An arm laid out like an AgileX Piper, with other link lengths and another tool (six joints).
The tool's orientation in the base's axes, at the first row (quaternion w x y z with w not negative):
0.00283 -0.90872 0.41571 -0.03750
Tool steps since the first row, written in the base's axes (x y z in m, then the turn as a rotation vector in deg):
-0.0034 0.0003 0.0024 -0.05 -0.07 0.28
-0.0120 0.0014 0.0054 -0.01 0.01 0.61
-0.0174 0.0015 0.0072 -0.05 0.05 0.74
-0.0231 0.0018 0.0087 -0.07 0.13 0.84
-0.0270 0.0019 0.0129 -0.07 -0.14 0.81
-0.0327 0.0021 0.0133 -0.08 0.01 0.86
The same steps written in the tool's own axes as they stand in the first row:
-0.0023 0.0023 -0.0026 0.04 0.07 -0.28
-0.0085 0.0080 -0.0063 0.03 -0.02 -0.61
-0.0120 0.0119 -0.0084 -0.02 -0.02 -0.74
-0.0158 0.0160 -0.0104 -0.09 -0.06 -0.85
-0.0182 0.0187 -0.0148 0.11 0.12 -0.81
-0.0220 0.0228 -0.0156 0.00 0.02 -0.86

